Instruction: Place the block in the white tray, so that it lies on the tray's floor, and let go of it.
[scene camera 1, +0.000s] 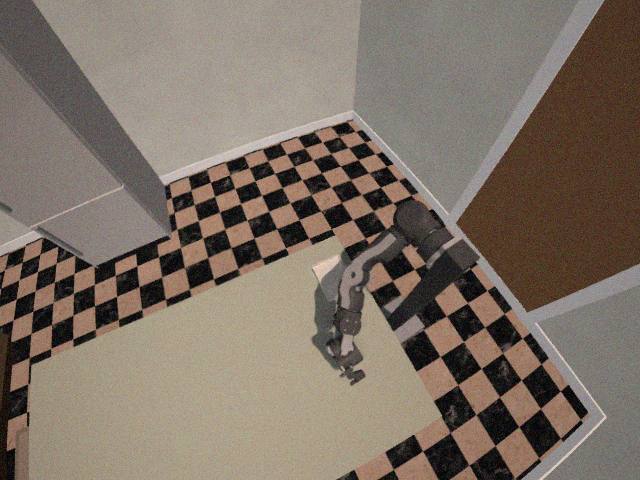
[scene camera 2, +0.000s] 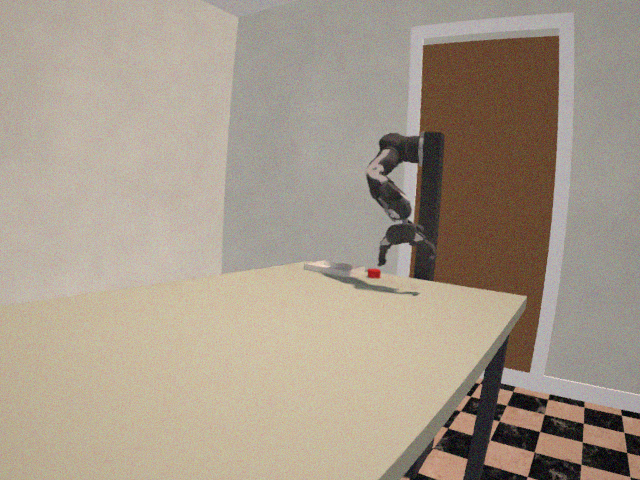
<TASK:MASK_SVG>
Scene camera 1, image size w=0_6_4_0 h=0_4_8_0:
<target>white tray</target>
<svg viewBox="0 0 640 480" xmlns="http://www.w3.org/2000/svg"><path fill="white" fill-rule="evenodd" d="M339 254L311 266L329 302L338 298L338 284L340 279L343 278L344 270L346 269Z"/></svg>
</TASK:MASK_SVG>
